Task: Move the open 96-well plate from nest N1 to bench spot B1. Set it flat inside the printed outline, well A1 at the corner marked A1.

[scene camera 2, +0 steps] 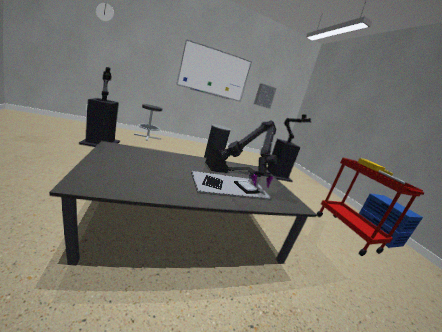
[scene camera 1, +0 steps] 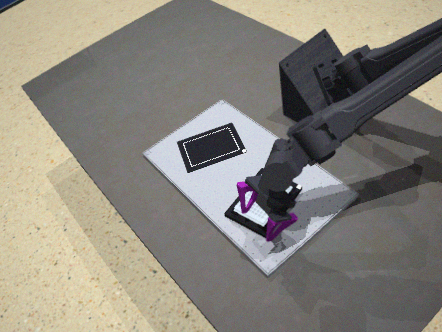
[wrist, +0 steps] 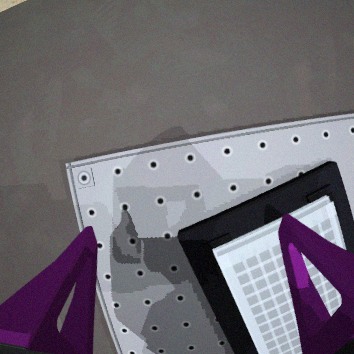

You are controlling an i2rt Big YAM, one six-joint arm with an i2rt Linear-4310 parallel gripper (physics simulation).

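Pixels of known places: gripper, between the fingertips: (scene camera 2: 261,186) (scene camera 1: 256,226) (wrist: 189,230); arm's base, origin of its link: (scene camera 2: 220,156) (scene camera 1: 331,81).
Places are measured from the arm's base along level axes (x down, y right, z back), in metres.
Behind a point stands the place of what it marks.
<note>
The white 96-well plate (scene camera 1: 256,214) {x 0.060, y -0.180, z -0.402 m} (scene camera 2: 248,185) {x 0.054, y -0.157, z -0.376 m} (wrist: 245,260) {x 0.054, y -0.194, z -0.402 m} lies in the black nest N1 (scene camera 1: 244,223) {x 0.068, y -0.178, z -0.436 m} (wrist: 197,245) {x 0.068, y -0.223, z -0.410 m}, partly hidden by the gripper and the frame edge. My gripper (scene camera 1: 258,225) {x 0.023, y -0.227, z -0.433 m} (scene camera 2: 262,185) {x 0.023, y -0.227, z -0.433 m} (wrist: 189,230) {x 0.023, y -0.227, z -0.433 m} is open and empty above the nest end of the board. In the wrist view one purple finger shows over the plate, the other by the board's left edge. Bench spot B1 (scene camera 1: 212,146) {x 0.078, y 0.090, z -0.357 m} (scene camera 2: 213,182) {x 0.078, y 0.094, z -0.370 m} is a black rectangle with a white printed outline (scene camera 1: 187,155) {x 0.079, y 0.110, z -0.428 m}; a white mark (scene camera 1: 244,150) {x 0.077, y 0.017, z -0.299 m} is at one corner. I cannot tell which well is A1.
The pale perforated board (scene camera 1: 200,191) {x 0.079, y -0.020, z -0.465 m} (wrist: 215,165) {x 0.079, y -0.207, z -0.460 m} carries the nest and B1 on the dark table (scene camera 1: 125,100) {x 0.092, y 0.487, z -0.461 m} (scene camera 2: 140,175) {x 0.092, y 0.566, z -0.420 m}. The arm's black base block (scene camera 1: 305,75) {x -0.043, y 0.029, z -0.069 m} (scene camera 2: 217,145) {x -0.095, y 0.075, z -0.086 m} stands behind the board. A red cart (scene camera 2: 350,221) stands on the floor right of the table.
</note>
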